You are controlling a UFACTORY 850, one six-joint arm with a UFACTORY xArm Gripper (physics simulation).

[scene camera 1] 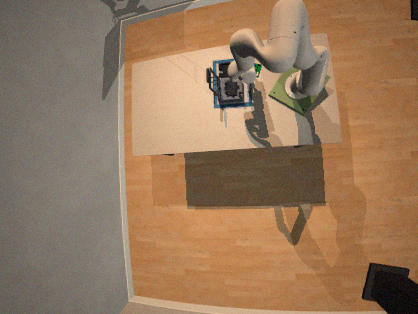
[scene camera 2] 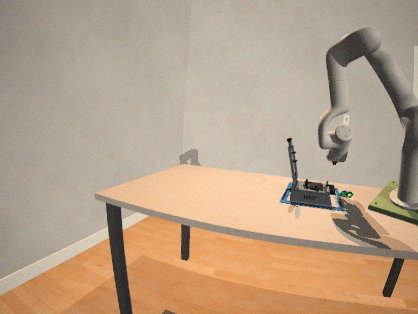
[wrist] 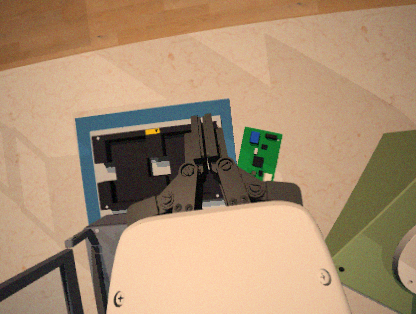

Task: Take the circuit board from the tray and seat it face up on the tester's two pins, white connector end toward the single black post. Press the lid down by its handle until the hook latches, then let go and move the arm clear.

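Observation:
The green circuit board (scene camera 1: 258, 69) (scene camera 2: 346, 194) (wrist: 270, 155) lies outside the tray, beside the blue border's right edge in the wrist view. Its components face up, and a white connector shows at its lower end there. The black tray (wrist: 130, 172) is inside the blue border. The tester (scene camera 1: 231, 96) (scene camera 2: 310, 197) stands beside the tray; its lid (scene camera 2: 293, 167) is upright, open. My gripper (scene camera 2: 335, 163) (wrist: 203, 126) is shut and empty, pointing down above the tray's right side. The tester's pins and black post cannot be made out; the arm and gripper body hide much of the tester in the wrist view.
The blue border (scene camera 1: 216, 103) (scene camera 2: 285, 194) (wrist: 155, 111) surrounds the tray and tester on the table (scene camera 1: 170, 110) (scene camera 2: 200, 200). The arm's green base plate (scene camera 1: 302, 106) (scene camera 2: 380, 202) (wrist: 370, 250) is to the right. The raised lid stands on the left side of the tester.

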